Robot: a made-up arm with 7 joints.
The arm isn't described. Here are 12 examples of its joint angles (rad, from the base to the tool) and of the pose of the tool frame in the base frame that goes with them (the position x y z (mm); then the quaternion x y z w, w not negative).
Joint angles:
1: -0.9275 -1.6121 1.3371 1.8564 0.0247 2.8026 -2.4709
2: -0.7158 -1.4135 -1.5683 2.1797 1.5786 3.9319 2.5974
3: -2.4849 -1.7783 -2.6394 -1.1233 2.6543 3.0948 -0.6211
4: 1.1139 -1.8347 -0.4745 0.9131 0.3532 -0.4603 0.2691
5: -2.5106 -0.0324 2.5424 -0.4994 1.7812 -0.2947 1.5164
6: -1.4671 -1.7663 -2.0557 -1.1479 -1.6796 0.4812 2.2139
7: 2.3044 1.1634 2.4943 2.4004 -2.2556 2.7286 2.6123
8: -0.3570 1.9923 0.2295 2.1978 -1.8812 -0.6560 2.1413
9: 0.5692 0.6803 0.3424 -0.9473 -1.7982 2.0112 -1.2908
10: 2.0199 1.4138 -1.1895 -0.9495 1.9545 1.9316 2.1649
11: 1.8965 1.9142 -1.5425 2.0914 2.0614 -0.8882 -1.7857
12: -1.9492 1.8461 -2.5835 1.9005 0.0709 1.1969 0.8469
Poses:
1: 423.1 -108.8 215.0 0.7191 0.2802 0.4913 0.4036
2: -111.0 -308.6 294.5 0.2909 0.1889 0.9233 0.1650
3: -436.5 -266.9 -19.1 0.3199 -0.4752 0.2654 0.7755
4: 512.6 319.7 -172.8 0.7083 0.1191 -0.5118 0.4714
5: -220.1 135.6 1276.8 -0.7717 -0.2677 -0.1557 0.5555
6: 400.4 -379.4 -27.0 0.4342 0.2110 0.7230 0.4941
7: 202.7 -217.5 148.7 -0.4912 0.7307 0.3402 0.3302
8: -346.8 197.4 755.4 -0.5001 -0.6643 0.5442 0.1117
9: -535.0 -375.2 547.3 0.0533 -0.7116 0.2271 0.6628
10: 176.3 -735.2 402.7 0.5970 -0.6069 0.3095 0.4236
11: 499.0 -1.6 527.0 0.5538 0.2163 -0.4852 0.6411
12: -175.4 264.8 -157.0 0.8295 0.1698 -0.4674 0.2542
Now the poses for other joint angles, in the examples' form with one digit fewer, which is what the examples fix.
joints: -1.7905 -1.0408 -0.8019 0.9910 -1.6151 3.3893 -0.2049
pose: -336 -616 572 0.800 0.387 0.305 0.343
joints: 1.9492 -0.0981 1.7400 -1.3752 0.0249 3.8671 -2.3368
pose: 269 292 871 0.953 -0.131 -0.188 0.196
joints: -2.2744 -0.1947 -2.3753 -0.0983 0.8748 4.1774 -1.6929
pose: -180 30 1147 -0.458 0.846 -0.167 0.214
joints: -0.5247 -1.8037 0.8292 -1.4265 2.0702 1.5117 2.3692
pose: 371 -630 527 0.358 -0.202 0.326 0.851
